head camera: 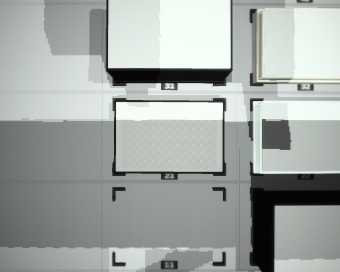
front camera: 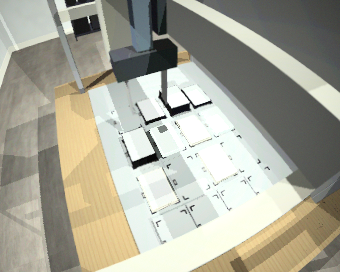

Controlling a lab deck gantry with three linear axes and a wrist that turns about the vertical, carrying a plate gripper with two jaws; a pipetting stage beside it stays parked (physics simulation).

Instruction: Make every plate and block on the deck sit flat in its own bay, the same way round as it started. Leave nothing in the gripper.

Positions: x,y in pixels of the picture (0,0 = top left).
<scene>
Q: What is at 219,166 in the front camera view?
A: A cream plate.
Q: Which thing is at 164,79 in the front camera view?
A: My gripper.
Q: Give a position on a bay 43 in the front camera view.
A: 243,157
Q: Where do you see a tall black-sided block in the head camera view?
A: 139,48
</scene>
